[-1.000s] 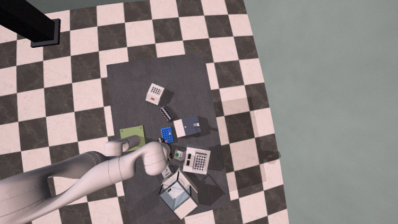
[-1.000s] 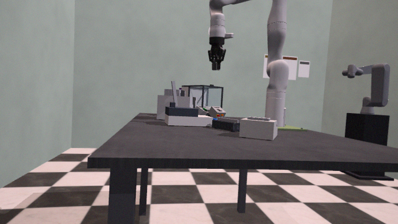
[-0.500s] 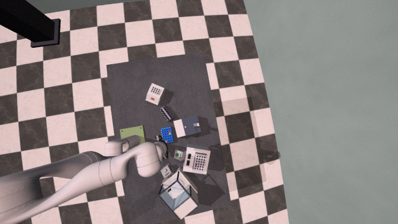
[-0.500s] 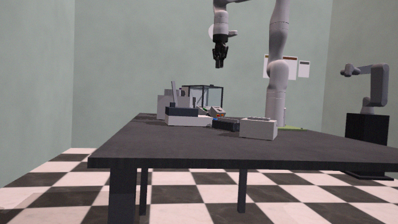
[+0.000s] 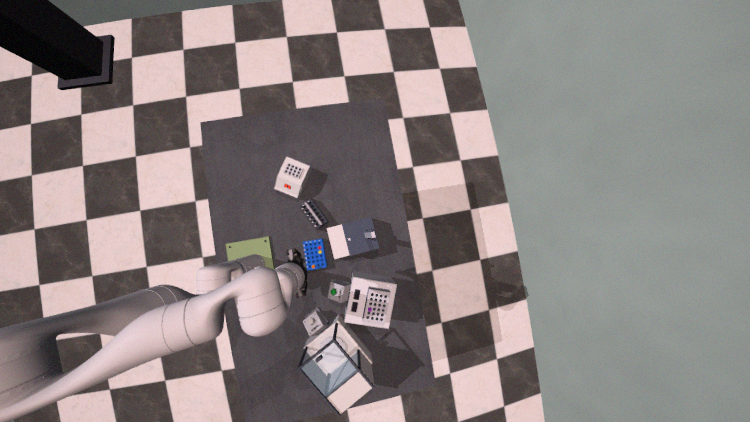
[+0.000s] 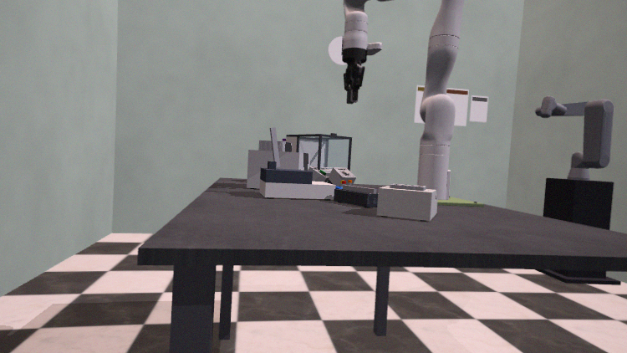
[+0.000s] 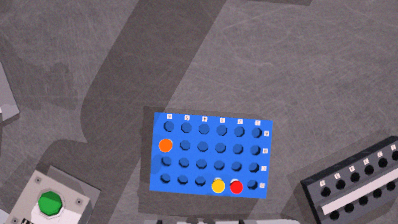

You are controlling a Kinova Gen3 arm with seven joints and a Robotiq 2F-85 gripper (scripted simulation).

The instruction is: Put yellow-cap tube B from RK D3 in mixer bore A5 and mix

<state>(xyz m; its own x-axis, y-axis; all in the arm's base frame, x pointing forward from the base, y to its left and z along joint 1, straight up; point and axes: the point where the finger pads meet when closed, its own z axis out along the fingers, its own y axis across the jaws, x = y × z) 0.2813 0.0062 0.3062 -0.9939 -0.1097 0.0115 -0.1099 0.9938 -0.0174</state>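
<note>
The blue tube rack RK is 10 mm behind my hand, 10 mm to the left of it and 300 mm below it. The rest, counted from my hand: purple-capped tube: 200 mm ahead, 210 mm to the right, 160 mm below; then green start key: 60 mm ahead, 160 mm to the right, 240 mm below; then magnet block: 10 mm ahead, 190 mm to the left, 290 mm below.
</note>
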